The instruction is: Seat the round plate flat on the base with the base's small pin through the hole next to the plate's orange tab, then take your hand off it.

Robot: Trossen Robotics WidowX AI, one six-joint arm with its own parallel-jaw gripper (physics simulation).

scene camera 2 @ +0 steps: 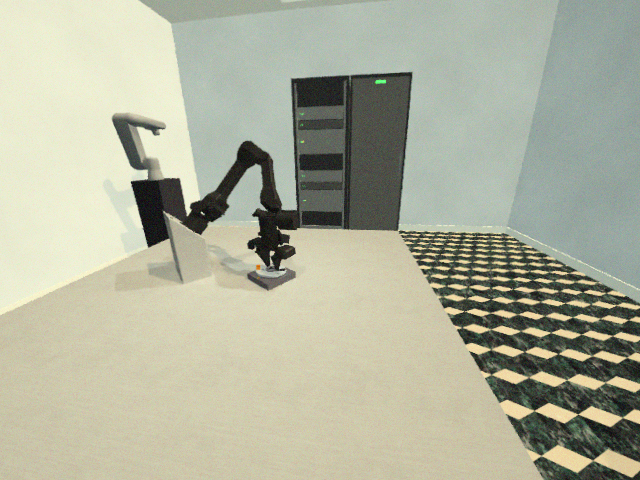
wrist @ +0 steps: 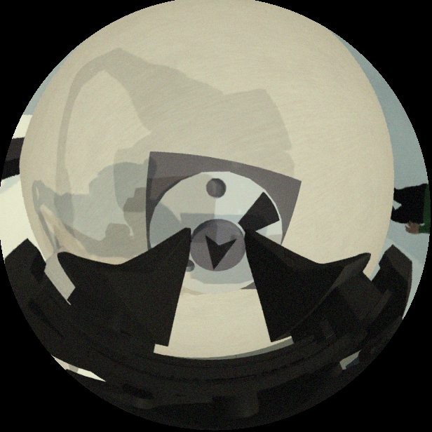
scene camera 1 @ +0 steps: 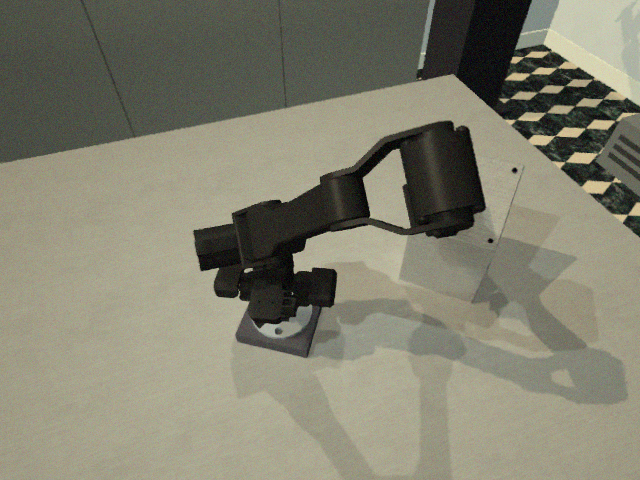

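Pixels of known places: gripper, fingertip midpoint: [scene camera 2: 273, 268]; arm's base, origin of the base link: [scene camera 2: 190, 229].
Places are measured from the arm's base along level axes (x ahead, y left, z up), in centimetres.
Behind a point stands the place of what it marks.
The pale round plate [scene camera 1: 298, 326] {z -14.8, x 27.4, y 4.4 cm} [scene camera 2: 266, 274] {z -14.3, x 28.9, y -4.3 cm} [wrist: 232, 187] lies over the dark square base [scene camera 1: 273, 343] {z -15.9, x 32.1, y 5.5 cm} [scene camera 2: 268, 283] {z -15.8, x 30.7, y -7.7 cm} [wrist: 165, 167] and looks about level. A grey round knob [wrist: 226, 255] with a black arrow stands at its middle. My gripper [scene camera 2: 273, 267] {z -14.7, x 29.5, y 1.0 cm} [wrist: 217, 234] is shut on this knob, one finger against each side. The orange tab [scene camera 2: 257, 267] {z -13.3, x 24.5, y -1.3 cm} shows at the plate's left in scene camera 2; the wrist view does not show it. A large round hole [scene camera 1: 278, 330] {z -15.3, x 30.8, y 3.5 cm} [wrist: 216, 188] is visible. A smaller hole [wrist: 190, 265] is partly behind the left finger. I cannot make out the pin.
A pale slanted panel [scene camera 1: 439, 268] {z -11.5, x 0.9, y 3.7 cm} [scene camera 2: 191, 253] {z -7.5, x 2.1, y -4.8 cm} stands on the table [scene camera 1: 129, 413] {z -18.2, x 55.7, y 8.0 cm} [scene camera 2: 258, 387] {z -18.2, x 40.9, y -42.8 cm} near my arm's base. Behind the table are a black pedestal [scene camera 2: 155, 206] with a grey arm [scene camera 2: 131, 142] on it, and dark cabinets [scene camera 2: 374, 155].
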